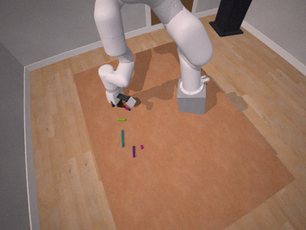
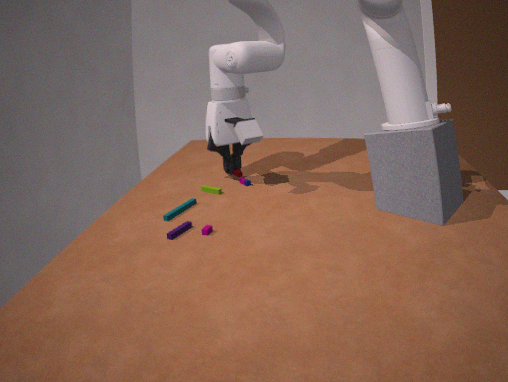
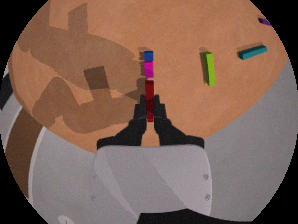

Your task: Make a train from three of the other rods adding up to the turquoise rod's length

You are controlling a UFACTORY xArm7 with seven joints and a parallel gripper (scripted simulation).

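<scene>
The blue rod lies 5 cm behind my hand, 4 cm to the left of it and 3 cm below it. The rest, counted from my hand: lime rod (1 cm ahead, 10 cm to the left, 3 cm below); turquoise rod (2 cm ahead, 22 cm to the left, 3 cm below); red rod (2 cm below).
</scene>
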